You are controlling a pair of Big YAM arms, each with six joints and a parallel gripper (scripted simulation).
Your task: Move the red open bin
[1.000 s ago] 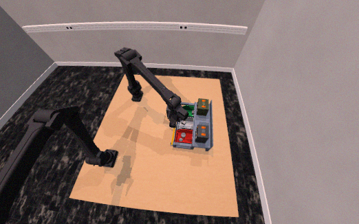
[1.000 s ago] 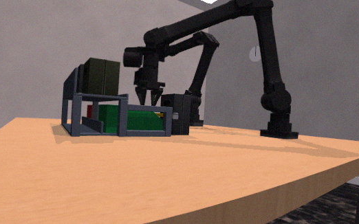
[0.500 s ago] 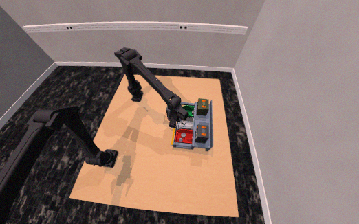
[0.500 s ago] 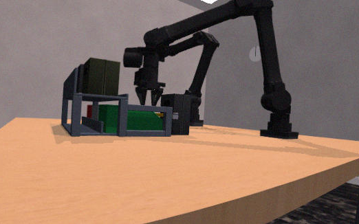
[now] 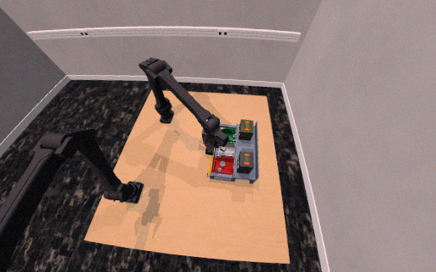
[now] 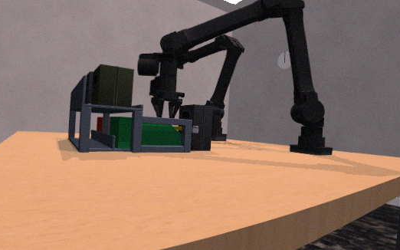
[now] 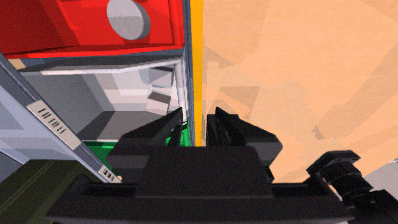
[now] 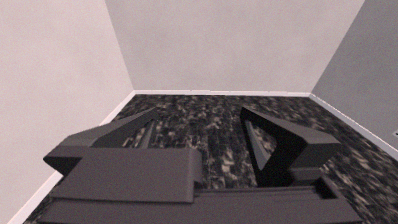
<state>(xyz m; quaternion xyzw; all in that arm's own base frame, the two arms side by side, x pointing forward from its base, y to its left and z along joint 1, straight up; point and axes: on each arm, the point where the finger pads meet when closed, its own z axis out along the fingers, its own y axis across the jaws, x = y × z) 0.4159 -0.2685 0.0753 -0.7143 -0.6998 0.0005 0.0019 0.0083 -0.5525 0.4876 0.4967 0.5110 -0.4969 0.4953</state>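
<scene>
Now: left hand 110 mm short of the grey bin and 40 mm above it. The rest, counted from my left hand: black box 100 mm to the left, 50 mm behind, 20 mm below; grey shelf 130 mm ahead, 20 mm below; green bin 120 mm to the left, 100 mm ahead, 40 mm below.
</scene>
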